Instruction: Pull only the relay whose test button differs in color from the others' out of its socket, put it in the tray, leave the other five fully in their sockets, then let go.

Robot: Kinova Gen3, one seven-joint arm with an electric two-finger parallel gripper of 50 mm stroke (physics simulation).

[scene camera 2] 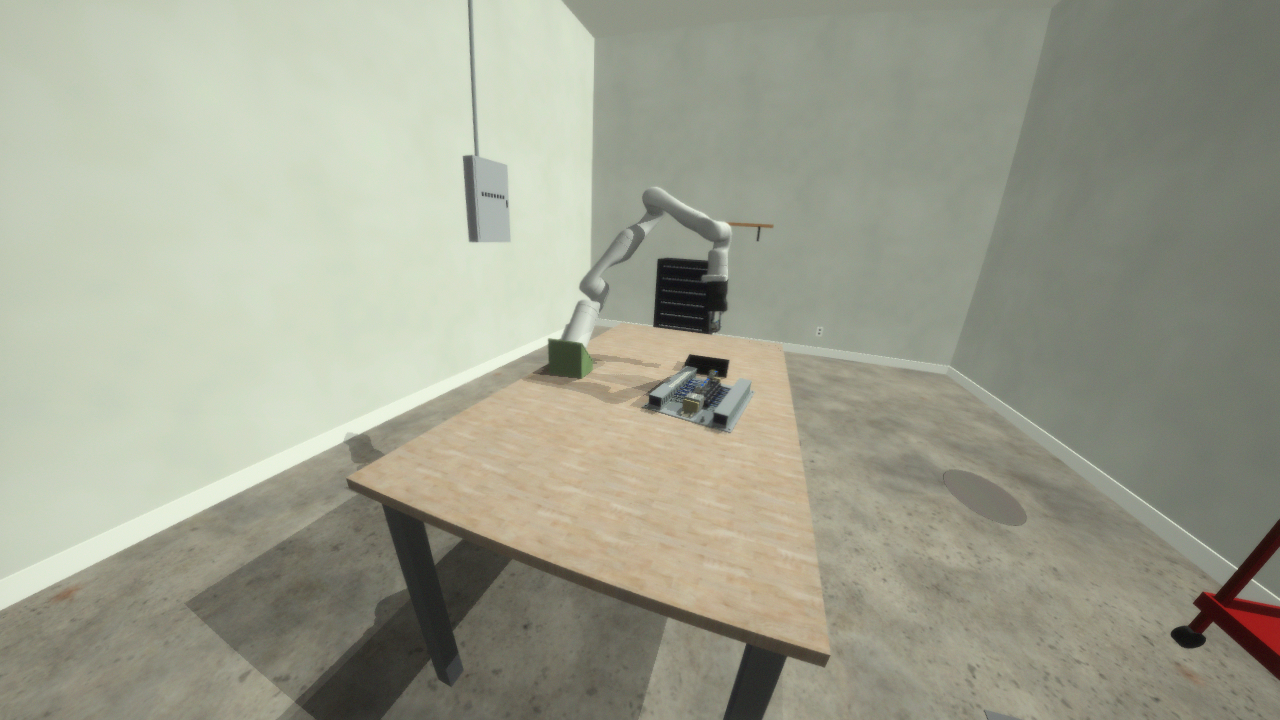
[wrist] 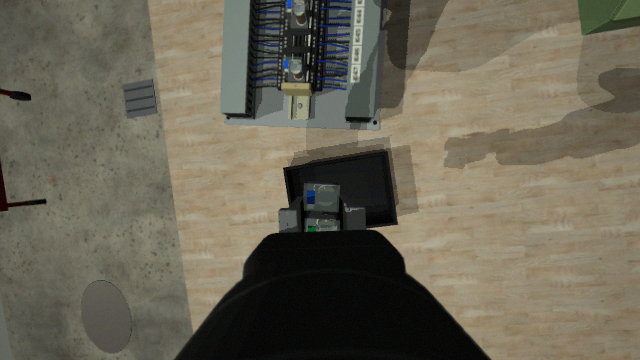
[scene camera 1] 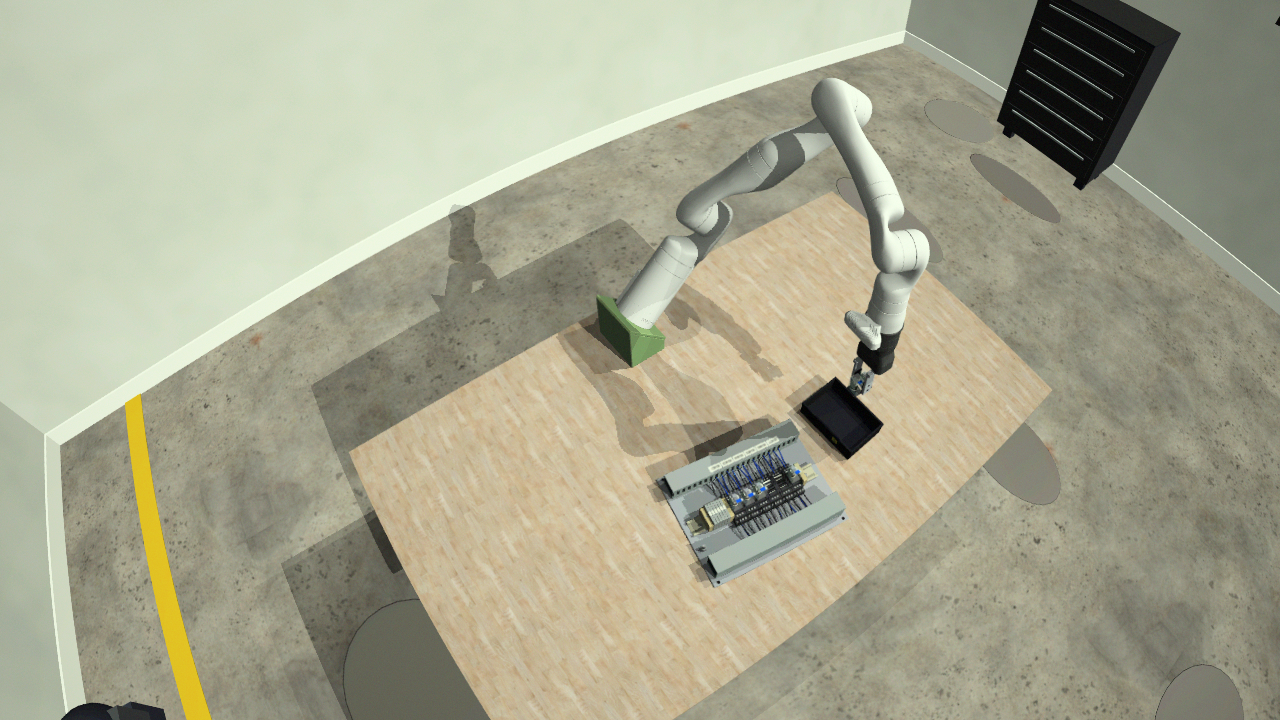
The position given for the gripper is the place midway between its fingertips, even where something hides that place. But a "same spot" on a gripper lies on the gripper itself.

gripper: scene camera 2; wrist; scene camera 1 859,386
same spot on gripper: [scene camera 2: 717,291] = [wrist: 287,270]
